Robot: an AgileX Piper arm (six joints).
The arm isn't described. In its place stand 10 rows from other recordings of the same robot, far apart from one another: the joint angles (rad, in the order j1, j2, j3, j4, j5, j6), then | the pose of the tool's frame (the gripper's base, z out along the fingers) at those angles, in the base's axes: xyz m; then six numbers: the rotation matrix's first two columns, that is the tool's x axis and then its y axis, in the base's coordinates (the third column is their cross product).
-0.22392 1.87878 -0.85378 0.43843 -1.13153 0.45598 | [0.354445, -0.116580, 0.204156, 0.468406, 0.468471, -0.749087, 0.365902, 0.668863, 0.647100]
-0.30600 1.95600 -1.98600 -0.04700 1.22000 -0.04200 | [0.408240, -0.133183, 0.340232, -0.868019, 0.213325, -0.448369, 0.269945, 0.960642, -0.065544]
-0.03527 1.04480 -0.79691 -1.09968 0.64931 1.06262 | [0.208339, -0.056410, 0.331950, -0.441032, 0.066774, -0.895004, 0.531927, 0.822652, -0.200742]
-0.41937 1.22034 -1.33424 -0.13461 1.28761 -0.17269 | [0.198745, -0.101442, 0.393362, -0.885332, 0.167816, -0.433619, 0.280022, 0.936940, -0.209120]
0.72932 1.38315 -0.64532 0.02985 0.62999 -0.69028 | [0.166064, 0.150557, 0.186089, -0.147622, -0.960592, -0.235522, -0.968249, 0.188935, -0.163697]
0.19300 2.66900 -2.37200 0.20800 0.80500 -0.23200 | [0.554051, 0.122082, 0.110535, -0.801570, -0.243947, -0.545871, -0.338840, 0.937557, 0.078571]
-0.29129 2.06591 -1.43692 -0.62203 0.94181 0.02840 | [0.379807, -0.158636, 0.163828, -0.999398, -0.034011, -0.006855, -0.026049, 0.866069, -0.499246]
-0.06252 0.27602 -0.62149 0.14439 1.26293 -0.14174 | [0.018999, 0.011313, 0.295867, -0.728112, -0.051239, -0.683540, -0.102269, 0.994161, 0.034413]
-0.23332 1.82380 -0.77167 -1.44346 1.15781 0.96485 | [0.254311, -0.145414, 0.157097, -0.992555, 0.110122, -0.052025, 0.091209, 0.389000, -0.916711]
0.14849 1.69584 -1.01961 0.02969 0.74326 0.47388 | [0.312012, 0.048523, 0.188954, -0.917860, 0.343577, -0.198717, 0.322867, 0.937522, 0.129653]
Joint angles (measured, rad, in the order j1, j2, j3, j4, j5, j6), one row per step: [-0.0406, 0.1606, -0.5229, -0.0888, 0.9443, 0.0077]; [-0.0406, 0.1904, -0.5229, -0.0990, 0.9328, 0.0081]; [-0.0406, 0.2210, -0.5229, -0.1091, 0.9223, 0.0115]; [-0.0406, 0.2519, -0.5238, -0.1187, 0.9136, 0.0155]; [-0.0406, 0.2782, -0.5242, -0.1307, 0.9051, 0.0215]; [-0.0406, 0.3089, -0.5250, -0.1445, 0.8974, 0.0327]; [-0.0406, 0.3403, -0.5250, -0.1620, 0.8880, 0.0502]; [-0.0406, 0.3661, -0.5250, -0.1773, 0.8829, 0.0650]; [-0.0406, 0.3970, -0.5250, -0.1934, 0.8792, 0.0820]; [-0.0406, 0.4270, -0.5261, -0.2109, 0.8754, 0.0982]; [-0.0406, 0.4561, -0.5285, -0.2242, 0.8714, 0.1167]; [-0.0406, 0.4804, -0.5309, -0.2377, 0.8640, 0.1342]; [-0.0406, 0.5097, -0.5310, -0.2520, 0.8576, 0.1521]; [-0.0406, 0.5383, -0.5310, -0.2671, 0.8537, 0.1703]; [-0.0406, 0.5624, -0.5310, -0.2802, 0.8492, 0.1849]
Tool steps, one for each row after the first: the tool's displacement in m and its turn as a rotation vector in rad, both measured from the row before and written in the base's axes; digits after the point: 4 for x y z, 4 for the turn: [0.0055, -0.0009, 0.0002, -0.0086, 0.0187, -0.0035]; [0.0056, -0.0009, -0.0001, -0.0060, 0.0201, -0.0047]; [0.0055, -0.0009, -0.0001, -0.0050, 0.0212, -0.0046]; [0.0048, -0.0010, -0.0003, -0.0059, 0.0171, -0.0062]; [0.0054, -0.0011, -0.0005, -0.0033, 0.0212, -0.0094]; [0.0057, -0.0014, -0.0008, -0.0020, 0.0201, -0.0134]; [0.0045, -0.0012, -0.0010, -0.0023, 0.0189, -0.0116]; [0.0052, -0.0013, -0.0015, -0.0013, 0.0249, -0.0131]; [0.0050, -0.0014, -0.0012, -0.0038, 0.0228, -0.0126]; [0.0049, -0.0011, -0.0009, 0.0016, 0.0197, -0.0130]; [0.0043, -0.0010, -0.0004, 0.0000, 0.0117, -0.0115]; [0.0051, -0.0011, -0.0017, -0.0004, 0.0197, -0.0119]; [0.0047, -0.0011, -0.0020, -0.0011, 0.0214, -0.0125]; [0.0040, -0.0010, -0.0017, -0.0022, 0.0169, -0.0096]
